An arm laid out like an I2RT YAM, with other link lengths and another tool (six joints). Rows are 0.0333 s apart.
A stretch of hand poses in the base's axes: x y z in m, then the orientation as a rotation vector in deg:
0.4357 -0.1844 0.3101 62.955 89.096 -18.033
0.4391 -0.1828 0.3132 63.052 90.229 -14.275
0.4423 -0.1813 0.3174 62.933 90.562 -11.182
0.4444 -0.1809 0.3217 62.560 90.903 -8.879
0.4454 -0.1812 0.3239 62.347 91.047 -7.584
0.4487 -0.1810 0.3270 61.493 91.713 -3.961
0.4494 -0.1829 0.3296 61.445 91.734 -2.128
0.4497 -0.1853 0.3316 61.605 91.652 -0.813
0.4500 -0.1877 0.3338 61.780 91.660 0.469
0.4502 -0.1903 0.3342 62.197 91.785 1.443
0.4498 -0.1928 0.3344 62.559 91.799 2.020
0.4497 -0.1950 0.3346 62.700 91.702 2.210
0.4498 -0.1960 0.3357 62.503 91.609 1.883
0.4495 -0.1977 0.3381 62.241 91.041 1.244
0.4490 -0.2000 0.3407 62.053 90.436 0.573
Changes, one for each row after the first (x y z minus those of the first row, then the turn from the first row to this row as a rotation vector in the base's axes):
0.0034 0.0016 0.0031 2.419 -0.782 2.182
0.0066 0.0031 0.0073 4.101 -1.904 3.896
0.0087 0.0035 0.0116 5.221 -2.674 5.375
0.0097 0.0032 0.0138 5.839 -3.139 6.193
0.0130 0.0034 0.0169 7.522 -4.217 8.721
0.0137 0.0015 0.0195 8.526 -4.962 9.659
0.0140 -0.0009 0.0215 9.343 -5.547 10.179
0.0143 -0.0033 0.0237 10.186 -6.034 10.700
0.0145 -0.0059 0.0241 11.048 -6.262 10.951
0.0141 -0.0084 0.0243 11.613 -6.431 11.008
0.0140 -0.0106 0.0245 11.780 -6.569 10.982
0.0141 -0.0116 0.0256 11.436 -6.545 10.919
0.0138 -0.0133 0.0280 10.716 -6.807 10.599
0.0133 -0.0156 0.0306 10.012 -7.076 10.204

